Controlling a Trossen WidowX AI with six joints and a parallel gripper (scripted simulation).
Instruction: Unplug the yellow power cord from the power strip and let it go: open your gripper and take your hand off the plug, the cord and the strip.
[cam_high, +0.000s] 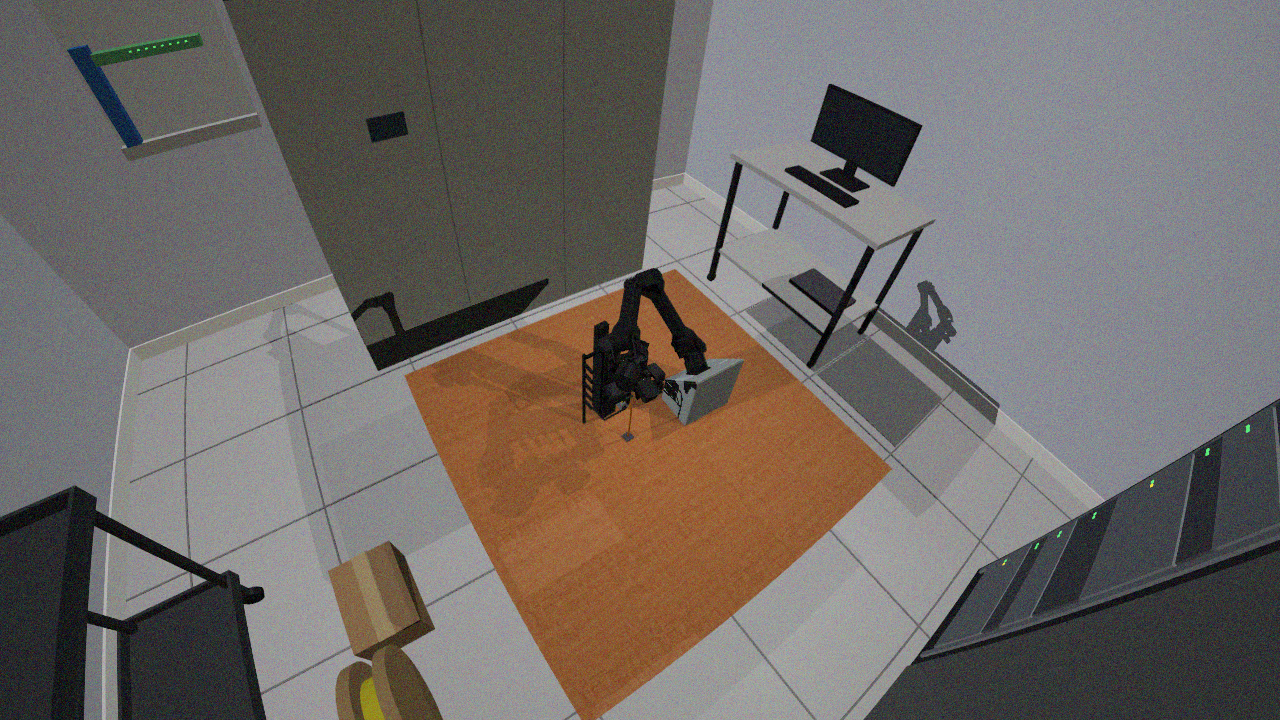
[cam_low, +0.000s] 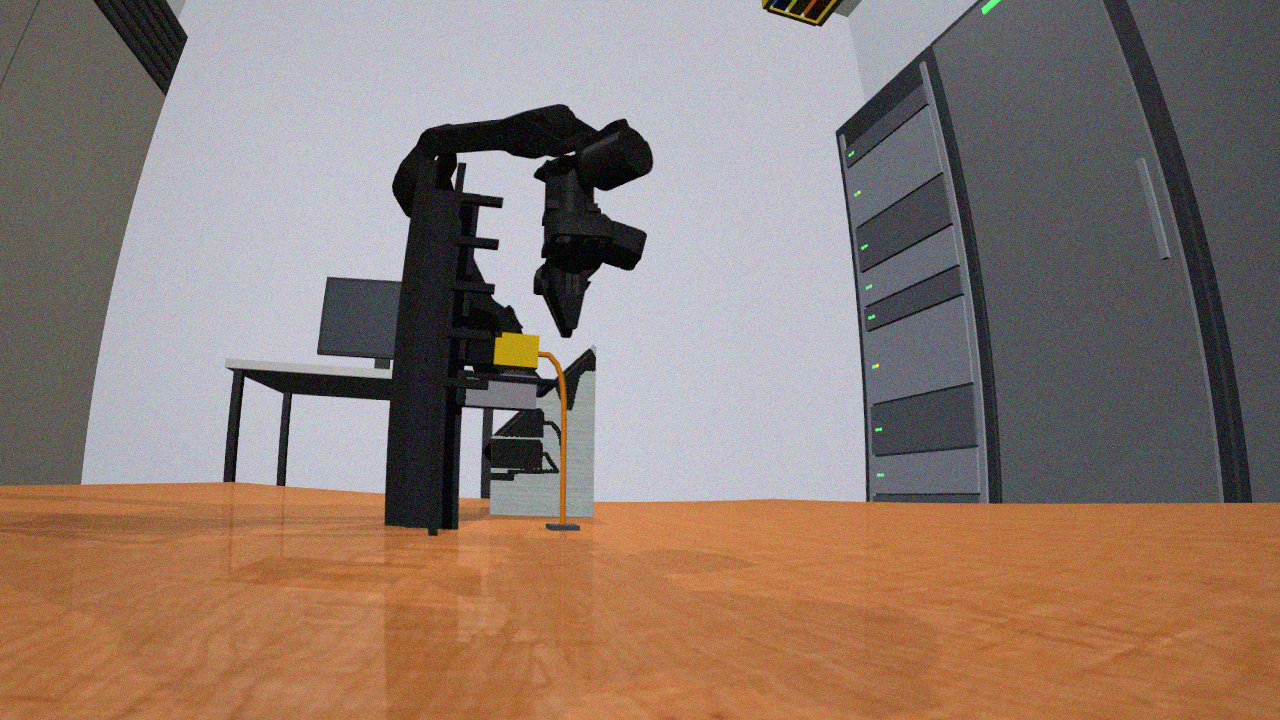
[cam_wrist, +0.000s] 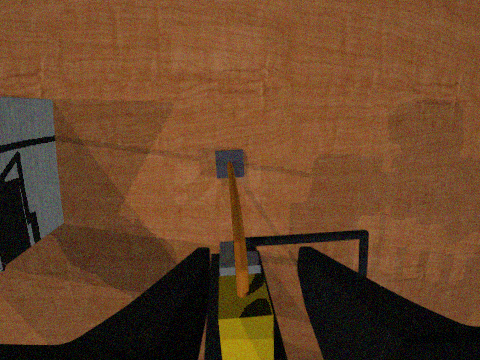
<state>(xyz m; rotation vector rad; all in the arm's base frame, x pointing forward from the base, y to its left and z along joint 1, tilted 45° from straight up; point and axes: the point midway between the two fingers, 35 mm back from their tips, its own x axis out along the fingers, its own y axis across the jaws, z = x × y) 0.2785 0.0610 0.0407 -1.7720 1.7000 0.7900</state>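
Now: gripper tip 7 cm to the left of the yellow plug, 1 cm short of it and 1 cm above it.
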